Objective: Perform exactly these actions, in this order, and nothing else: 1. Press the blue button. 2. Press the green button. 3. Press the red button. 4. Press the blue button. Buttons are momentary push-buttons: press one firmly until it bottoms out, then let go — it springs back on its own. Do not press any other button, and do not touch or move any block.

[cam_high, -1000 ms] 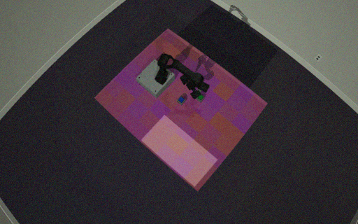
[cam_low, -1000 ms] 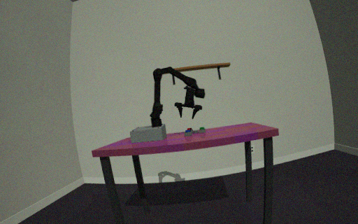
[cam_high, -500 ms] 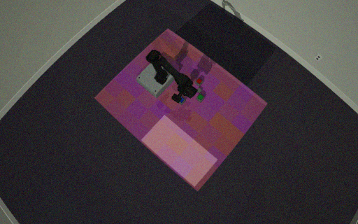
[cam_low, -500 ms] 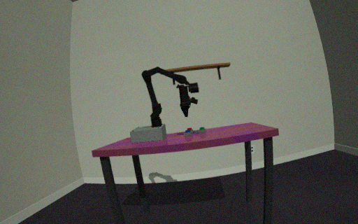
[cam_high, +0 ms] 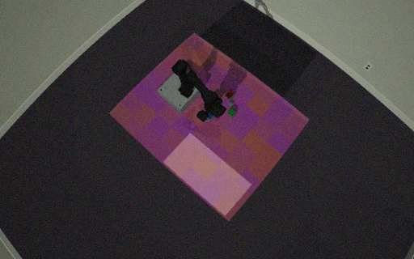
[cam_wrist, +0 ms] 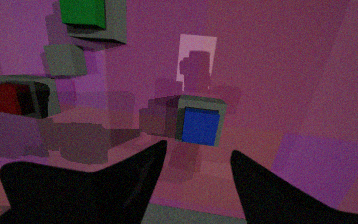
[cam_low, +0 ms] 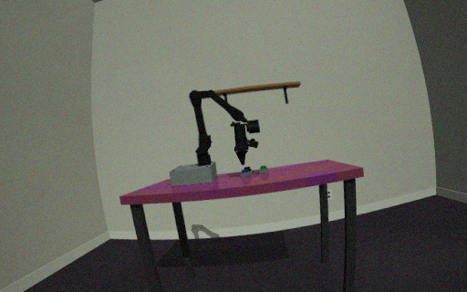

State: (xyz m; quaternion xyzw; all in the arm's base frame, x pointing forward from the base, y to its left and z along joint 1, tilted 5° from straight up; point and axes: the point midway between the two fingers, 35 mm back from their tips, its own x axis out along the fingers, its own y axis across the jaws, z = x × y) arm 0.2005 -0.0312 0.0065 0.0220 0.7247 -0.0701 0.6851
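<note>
Right now my gripper tip is 10 mm short of the blue button and 30 mm above it. Round my gripper tip: green button 120 mm ahead, 100 mm to the left, 30 mm below.
</note>
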